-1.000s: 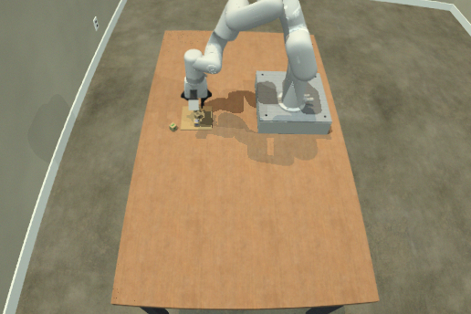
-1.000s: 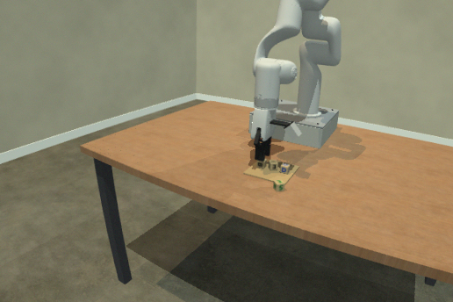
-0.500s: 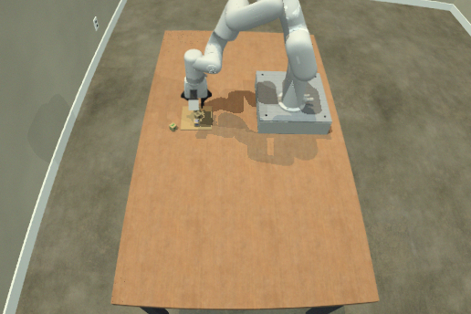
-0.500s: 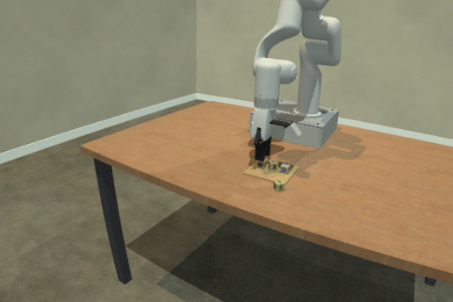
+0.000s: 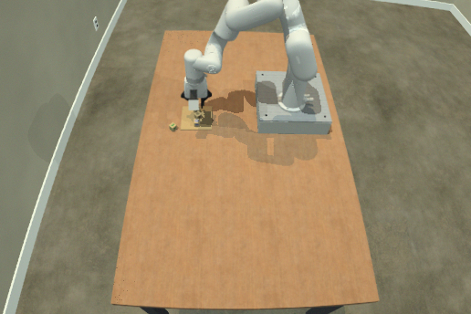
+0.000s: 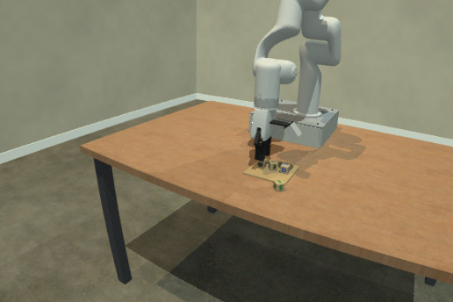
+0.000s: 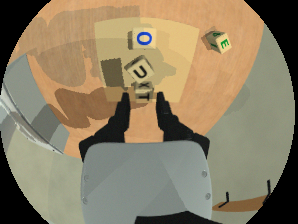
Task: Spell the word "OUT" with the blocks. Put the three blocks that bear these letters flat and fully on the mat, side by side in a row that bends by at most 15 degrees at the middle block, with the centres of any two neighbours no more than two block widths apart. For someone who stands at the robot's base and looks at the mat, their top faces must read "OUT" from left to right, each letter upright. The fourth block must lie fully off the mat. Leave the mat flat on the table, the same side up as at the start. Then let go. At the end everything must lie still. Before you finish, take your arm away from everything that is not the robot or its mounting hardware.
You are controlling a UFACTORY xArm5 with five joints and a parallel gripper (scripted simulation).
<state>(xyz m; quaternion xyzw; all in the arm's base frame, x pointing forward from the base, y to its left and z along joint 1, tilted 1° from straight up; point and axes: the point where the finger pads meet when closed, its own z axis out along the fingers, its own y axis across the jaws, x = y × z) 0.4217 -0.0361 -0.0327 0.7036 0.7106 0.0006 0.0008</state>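
My hand is 4 cm to the right of the U block and 4 cm above it. Round my hand: tan mat 4 cm to the left, 5 cm below.
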